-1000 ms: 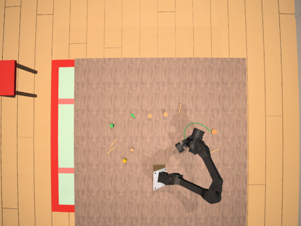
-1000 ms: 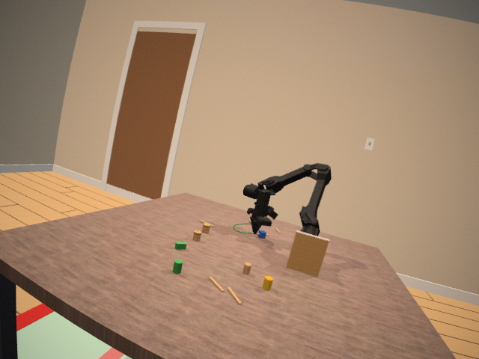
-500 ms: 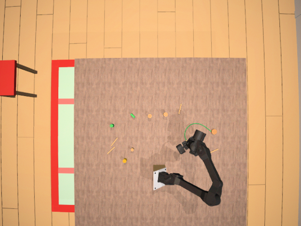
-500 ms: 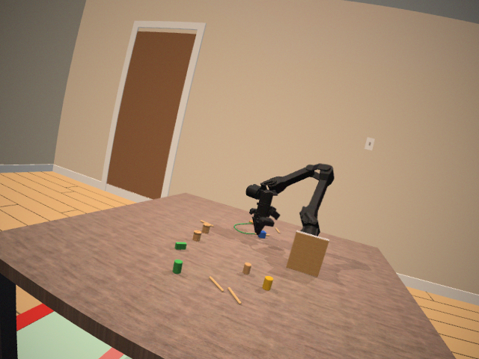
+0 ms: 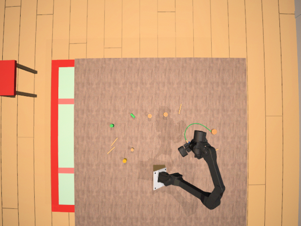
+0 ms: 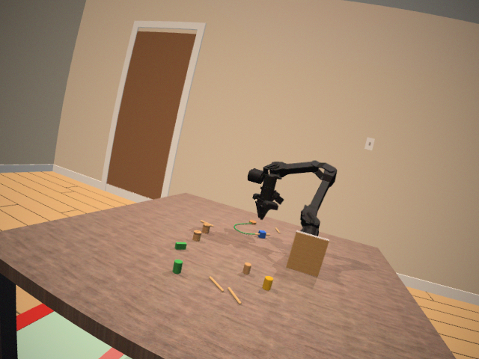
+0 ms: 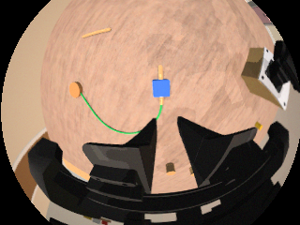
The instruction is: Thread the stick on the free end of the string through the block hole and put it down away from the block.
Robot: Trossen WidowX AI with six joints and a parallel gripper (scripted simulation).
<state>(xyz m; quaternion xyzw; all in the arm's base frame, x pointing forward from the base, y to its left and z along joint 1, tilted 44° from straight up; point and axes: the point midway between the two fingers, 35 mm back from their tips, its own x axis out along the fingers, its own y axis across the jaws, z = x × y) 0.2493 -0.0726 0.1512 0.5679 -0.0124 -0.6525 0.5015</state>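
Right now my gripper tip is 70 mm above the blue block, 20 mm to the left of it and 20 mm past it. Round my gripper tip: yellow peg (430 mm to the left, 210 mm behind, 70 mm below); round wooden button (190 mm to the right, 100 mm ahead, 80 mm below); thin wooden stick (80 mm below, 10 mm to the right, 10 mm behind).
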